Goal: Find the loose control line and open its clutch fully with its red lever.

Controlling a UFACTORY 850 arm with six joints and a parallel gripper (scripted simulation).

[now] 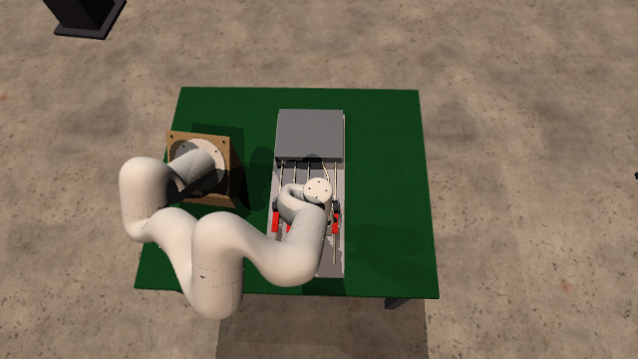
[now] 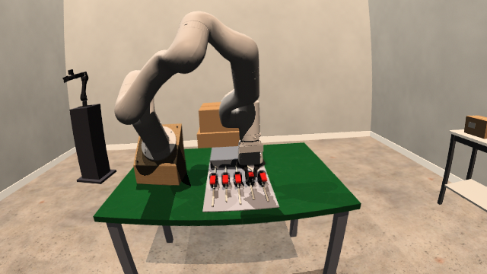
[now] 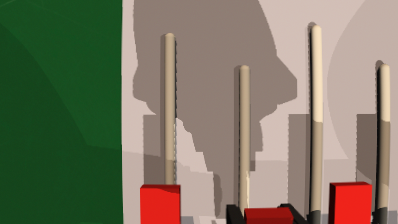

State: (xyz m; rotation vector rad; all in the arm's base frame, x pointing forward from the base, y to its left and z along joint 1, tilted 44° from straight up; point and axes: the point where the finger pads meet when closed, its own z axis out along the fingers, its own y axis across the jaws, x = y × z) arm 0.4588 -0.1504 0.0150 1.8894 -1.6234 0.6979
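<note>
Now: the pale plate 7 cm to the right of my hand, 7 cm below it and 5 cm behind it.
</note>
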